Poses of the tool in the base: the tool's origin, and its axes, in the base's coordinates. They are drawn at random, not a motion.
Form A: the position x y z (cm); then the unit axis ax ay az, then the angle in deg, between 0 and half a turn.
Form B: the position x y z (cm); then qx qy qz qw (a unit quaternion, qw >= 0). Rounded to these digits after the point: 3 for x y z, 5 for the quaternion.
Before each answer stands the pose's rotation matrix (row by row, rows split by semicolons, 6 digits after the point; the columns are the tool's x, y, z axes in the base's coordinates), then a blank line. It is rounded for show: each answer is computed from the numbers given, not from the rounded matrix.
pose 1, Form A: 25.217 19.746 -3.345 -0.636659 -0.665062 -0.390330 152.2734
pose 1, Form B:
-0.121050 0.979820 0.159058; 0.616616 -0.051349 0.785588; 0.777902 0.193173 -0.597957

25.217 19.746 -3.345 -0.61811 -0.64569 -0.37896 0.23961
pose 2, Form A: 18.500 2.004 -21.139 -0.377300 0.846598 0.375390 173.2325
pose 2, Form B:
-0.709314 -0.680853 -0.182518; -0.592380 0.435428 0.677855; -0.382046 0.588933 -0.712179

18.500 2.004 -21.139 -0.37664 0.84512 0.37474 0.05902
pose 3, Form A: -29.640 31.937 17.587 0.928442 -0.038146 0.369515 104.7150
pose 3, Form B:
0.826951 -0.401808 0.393322; 0.312983 -0.252186 -0.915666; 0.467112 0.880314 -0.082787

-29.640 31.937 17.587 0.73517 -0.03021 0.29260 0.61073
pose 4, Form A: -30.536 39.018 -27.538 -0.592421 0.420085 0.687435 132.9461
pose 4, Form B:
-0.091234 -0.921621 -0.377214; 0.084776 -0.384607 0.919179; -0.992214 0.051881 0.113221

-30.536 39.018 -27.538 -0.54317 0.38516 0.63029 0.39918
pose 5, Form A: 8.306 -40.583 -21.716 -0.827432 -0.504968 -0.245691 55.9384
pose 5, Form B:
0.861270 0.387348 -0.328902; -0.019731 0.672259 0.740053; 0.507765 -0.630896 0.586639

8.306 -40.583 -21.716 -0.38806 -0.23683 -0.11523 0.88320
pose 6, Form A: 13.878 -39.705 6.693 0.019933 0.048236 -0.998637 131.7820
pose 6, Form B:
-0.665636 0.746271 0.002800; -0.743067 -0.662421 -0.095130; -0.069138 -0.065402 0.995461

13.878 -39.705 6.693 0.01819 0.04403 -0.91153 0.40847
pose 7, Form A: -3.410 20.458 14.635 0.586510 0.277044 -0.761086 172.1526
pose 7, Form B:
-0.305868 0.427372 -0.850763; 0.219542 -0.837847 -0.499814; -0.926416 -0.339655 0.162445

-3.410 20.458 14.635 0.58514 0.27639 -0.75930 0.06843
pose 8, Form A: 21.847 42.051 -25.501 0.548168 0.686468 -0.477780 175.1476
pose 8, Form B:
-0.396517 0.791666 -0.464801; 0.710836 -0.055628 -0.701155; -0.580936 -0.608417 -0.540687

21.847 42.051 -25.501 0.54768 0.68585 -0.47735 0.04233
